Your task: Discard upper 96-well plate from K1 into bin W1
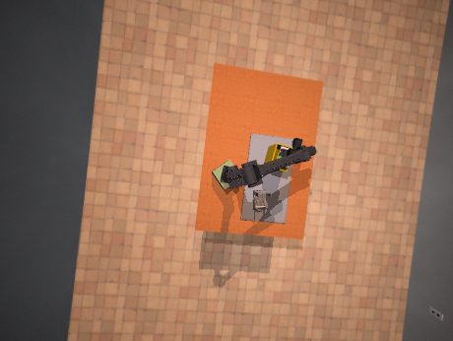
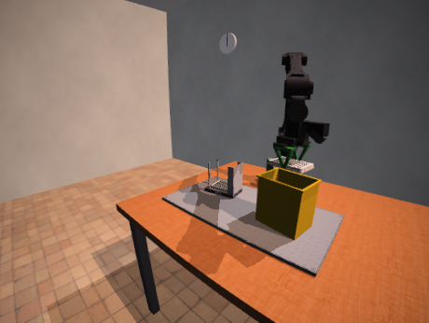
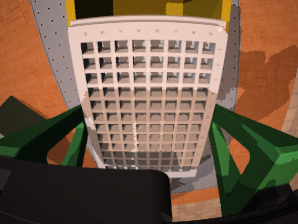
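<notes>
The yellow plastics bin W1 is 140 mm below my hand.
</notes>
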